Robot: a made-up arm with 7 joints.
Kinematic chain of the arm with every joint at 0, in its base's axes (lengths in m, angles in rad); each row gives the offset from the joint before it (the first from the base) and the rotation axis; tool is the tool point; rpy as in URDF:
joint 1: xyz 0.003 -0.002 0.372 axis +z
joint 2: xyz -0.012 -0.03 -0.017 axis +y
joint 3: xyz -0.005 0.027 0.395 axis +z
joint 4: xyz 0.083 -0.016 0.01 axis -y
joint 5: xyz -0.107 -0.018 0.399 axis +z
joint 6: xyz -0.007 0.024 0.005 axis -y
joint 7: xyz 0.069 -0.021 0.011 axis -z
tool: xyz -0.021 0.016 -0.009 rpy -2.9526 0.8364 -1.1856
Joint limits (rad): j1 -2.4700..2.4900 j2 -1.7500..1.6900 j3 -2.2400..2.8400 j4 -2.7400..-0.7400 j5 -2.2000..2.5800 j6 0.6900..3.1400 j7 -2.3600..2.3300
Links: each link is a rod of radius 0.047 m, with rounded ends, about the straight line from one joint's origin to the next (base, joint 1, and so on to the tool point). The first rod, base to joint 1, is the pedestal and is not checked.
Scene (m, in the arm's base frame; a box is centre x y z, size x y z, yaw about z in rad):
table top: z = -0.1
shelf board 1: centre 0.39 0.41 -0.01 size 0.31 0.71 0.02 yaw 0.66
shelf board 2: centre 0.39 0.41 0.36 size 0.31 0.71 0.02 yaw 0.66
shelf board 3: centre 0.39 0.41 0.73 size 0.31 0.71 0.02 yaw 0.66
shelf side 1: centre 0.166 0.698 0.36 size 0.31 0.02 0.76 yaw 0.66
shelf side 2: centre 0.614 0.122 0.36 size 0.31 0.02 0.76 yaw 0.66
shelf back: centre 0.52 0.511 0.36 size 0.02 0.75 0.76 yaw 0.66
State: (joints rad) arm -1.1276 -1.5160 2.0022 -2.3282 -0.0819 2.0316 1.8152
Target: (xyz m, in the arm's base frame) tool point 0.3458 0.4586 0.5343
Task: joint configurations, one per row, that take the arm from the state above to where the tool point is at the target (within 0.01 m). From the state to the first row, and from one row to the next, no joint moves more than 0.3 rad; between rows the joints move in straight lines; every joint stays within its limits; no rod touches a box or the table.
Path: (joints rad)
1: -0.9899 -1.5570 2.0415 -2.4106 -0.0382 1.7633 1.7687
2: -0.8521 -1.5981 2.0808 -2.4929 0.0054 1.4950 1.7222
3: -0.7144 -1.6391 2.1201 -2.5753 0.0491 1.2266 1.6757
4: -0.5767 -1.6802 2.1593 -2.6576 0.0927 0.9583 1.6292
5: -0.4389 -1.7212 2.1986 -2.7400 0.1364 0.6900 1.5827
6: -0.4365 -1.6892 1.9205 -2.7400 0.0634 0.8785 1.6260
7: -0.4340 -1.6572 1.6424 -2.7400 -0.0096 1.0669 1.6694
8: -0.4315 -1.6251 1.3643 -2.7400 -0.0827 1.2554 1.7127
9: -0.4290 -1.5931 1.0861 -2.7400 -0.1557 1.4438 1.7560
10: -0.6167 -1.5017 1.1761 -2.5758 -0.1119 1.6462 1.7815
11: -0.8044 -1.4103 1.2660 -2.4116 -0.0681 1.8485 1.8070
12: -0.9922 -1.3189 1.3559 -2.2474 -0.0243 2.0508 1.8325

